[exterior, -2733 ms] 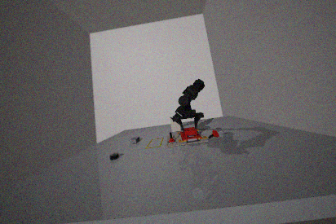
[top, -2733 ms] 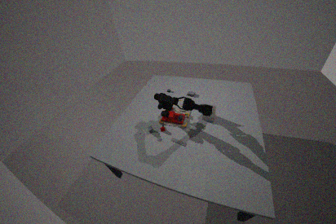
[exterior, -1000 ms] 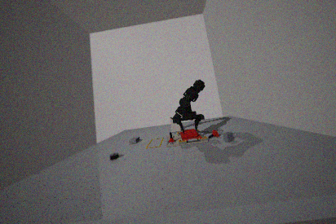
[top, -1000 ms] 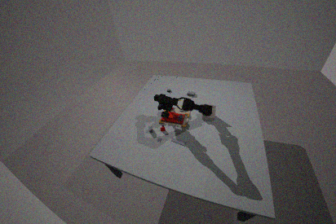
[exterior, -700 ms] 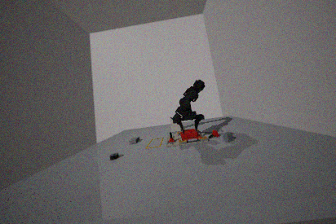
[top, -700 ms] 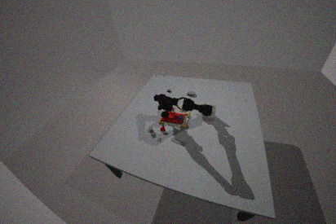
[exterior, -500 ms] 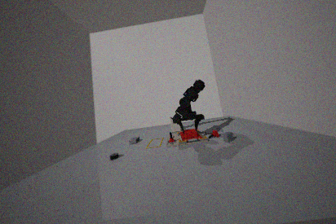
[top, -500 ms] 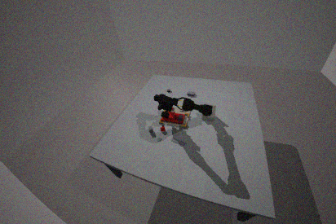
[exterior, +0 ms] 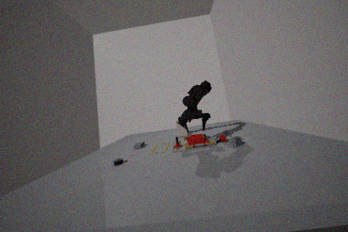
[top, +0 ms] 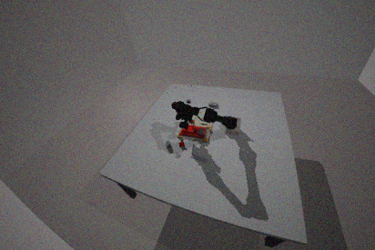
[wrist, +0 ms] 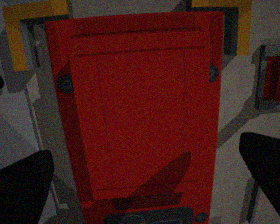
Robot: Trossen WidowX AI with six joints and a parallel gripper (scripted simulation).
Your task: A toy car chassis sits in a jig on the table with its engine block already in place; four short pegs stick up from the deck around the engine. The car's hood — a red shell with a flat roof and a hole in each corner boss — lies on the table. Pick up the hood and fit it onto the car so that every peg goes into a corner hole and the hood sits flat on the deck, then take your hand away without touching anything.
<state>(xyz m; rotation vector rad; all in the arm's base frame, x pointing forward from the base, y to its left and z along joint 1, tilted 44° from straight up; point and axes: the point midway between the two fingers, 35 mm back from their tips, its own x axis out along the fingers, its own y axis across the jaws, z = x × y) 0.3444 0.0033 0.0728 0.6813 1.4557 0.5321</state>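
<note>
Right now the red hood is 3 cm below my gripper tip. The rest, counted from my gripper tip: jig (4 cm behind, 2 cm to the right, 6 cm below).
</note>
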